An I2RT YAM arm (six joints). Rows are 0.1 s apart.
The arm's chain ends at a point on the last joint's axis. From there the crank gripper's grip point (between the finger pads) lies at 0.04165 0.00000 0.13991 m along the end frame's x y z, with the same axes.
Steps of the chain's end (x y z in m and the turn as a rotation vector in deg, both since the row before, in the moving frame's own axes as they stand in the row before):
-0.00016 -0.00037 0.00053 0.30 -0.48 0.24
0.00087 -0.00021 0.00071 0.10 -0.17 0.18
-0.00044 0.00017 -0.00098 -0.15 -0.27 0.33
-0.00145 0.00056 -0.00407 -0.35 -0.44 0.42
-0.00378 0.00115 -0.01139 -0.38 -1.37 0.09
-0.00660 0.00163 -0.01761 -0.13 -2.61 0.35
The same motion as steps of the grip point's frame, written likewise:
-0.00133 -0.00093 0.00087 0.30 -0.48 0.24
0.00045 -0.00032 0.00083 0.10 -0.17 0.18
-0.00110 0.00077 -0.00079 -0.15 -0.27 0.33
-0.00253 0.00172 -0.00376 -0.35 -0.44 0.42
-0.00714 0.00214 -0.01044 -0.38 -1.37 0.09
-0.01302 0.00218 -0.01586 -0.13 -2.61 0.35

